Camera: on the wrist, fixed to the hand. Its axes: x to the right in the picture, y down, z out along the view.
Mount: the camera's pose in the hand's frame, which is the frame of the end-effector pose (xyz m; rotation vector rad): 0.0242 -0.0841 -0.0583 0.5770 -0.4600 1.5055
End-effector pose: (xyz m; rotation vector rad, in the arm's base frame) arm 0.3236 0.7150 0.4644 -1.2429 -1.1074 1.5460
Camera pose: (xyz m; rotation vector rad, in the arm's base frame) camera 0.3842 0.7670 0.5328 1.1669 -0.3193 -2.6952
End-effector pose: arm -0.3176 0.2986 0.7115 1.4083 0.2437 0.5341
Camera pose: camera -0.3065 0.3553 0.6236 2.0742 -1.2357 1.3724
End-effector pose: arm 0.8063 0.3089 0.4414 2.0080 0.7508 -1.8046
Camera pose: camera 0.8053 0.4138 0.4337 1.4161 -1.2385 -1.3179
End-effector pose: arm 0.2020 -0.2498 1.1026 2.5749 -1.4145 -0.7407
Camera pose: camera 0.3042 -0.2303 1.1177 -0.6480 2.7951 0.5277
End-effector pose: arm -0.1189 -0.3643 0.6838 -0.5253 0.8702 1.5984
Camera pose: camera -0.0501 -0.3908 0.6088 1.1684 1.3739 2.4069
